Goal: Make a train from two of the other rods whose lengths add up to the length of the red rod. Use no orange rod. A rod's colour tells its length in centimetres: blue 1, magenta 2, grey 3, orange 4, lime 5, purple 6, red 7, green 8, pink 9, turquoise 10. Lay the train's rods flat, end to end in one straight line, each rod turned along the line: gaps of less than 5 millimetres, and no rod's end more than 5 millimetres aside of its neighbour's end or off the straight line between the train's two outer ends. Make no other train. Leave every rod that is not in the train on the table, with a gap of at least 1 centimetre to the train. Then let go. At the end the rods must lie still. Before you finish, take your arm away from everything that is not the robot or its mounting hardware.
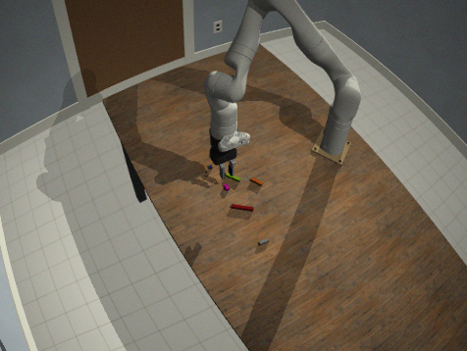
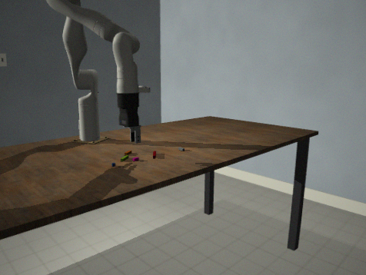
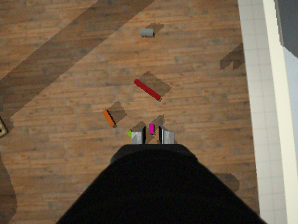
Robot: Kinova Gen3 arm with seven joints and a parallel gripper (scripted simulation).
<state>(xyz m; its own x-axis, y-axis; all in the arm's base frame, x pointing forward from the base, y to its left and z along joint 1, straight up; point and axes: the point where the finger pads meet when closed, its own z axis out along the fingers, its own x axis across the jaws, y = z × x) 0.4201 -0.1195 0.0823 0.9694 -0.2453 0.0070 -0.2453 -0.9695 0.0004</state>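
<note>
My gripper is now 80 mm above the magenta rod. Round my hand: lime rod (80 mm below, 40 mm behind, 20 mm to the right); small blue rod (100 mm to the right, 80 mm below, 20 mm behind); red rod (90 mm to the left, 80 mm below, 10 mm ahead).
</note>
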